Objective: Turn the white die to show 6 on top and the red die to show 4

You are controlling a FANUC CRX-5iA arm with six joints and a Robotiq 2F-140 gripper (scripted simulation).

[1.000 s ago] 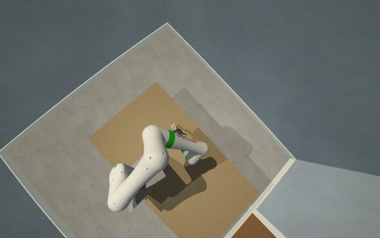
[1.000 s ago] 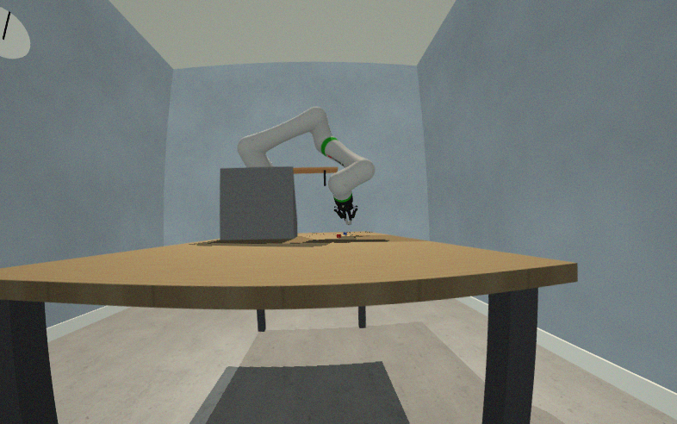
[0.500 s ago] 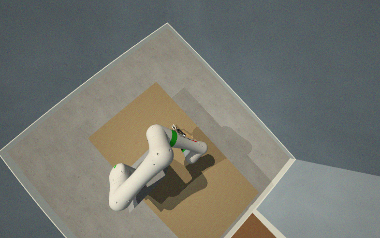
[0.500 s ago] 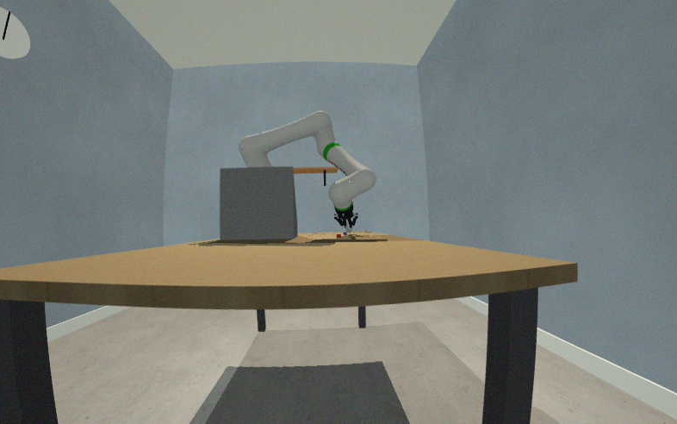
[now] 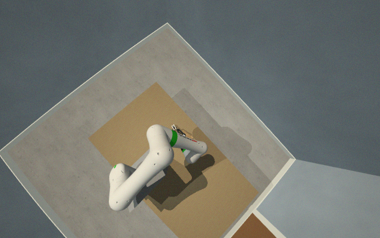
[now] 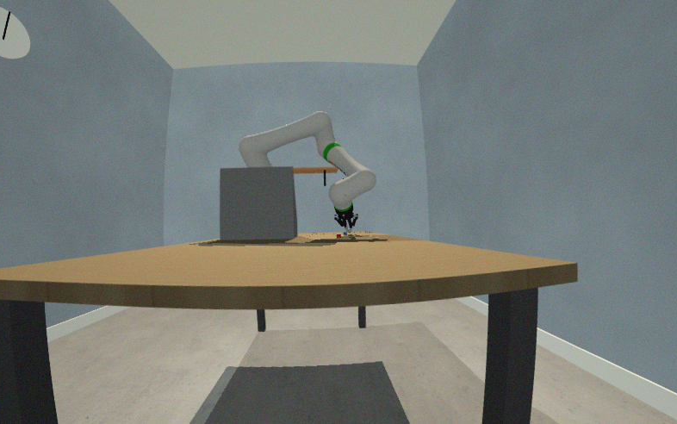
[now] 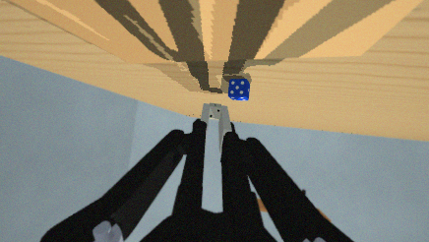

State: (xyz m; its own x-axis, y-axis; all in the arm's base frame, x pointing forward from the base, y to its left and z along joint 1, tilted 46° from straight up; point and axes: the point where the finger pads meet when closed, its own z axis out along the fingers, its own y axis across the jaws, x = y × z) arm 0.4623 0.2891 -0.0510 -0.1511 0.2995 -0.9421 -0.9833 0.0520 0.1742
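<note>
Right now the white die is 20 mm to the left of my hand and 20 mm below it. Round my hand: blue die 20 mm behind, 40 mm to the right, 30 mm below; red die 60 mm behind, 270 mm to the right, 30 mm below; tan mat 10 mm ahead, 150 mm to the right, 40 mm below.
</note>
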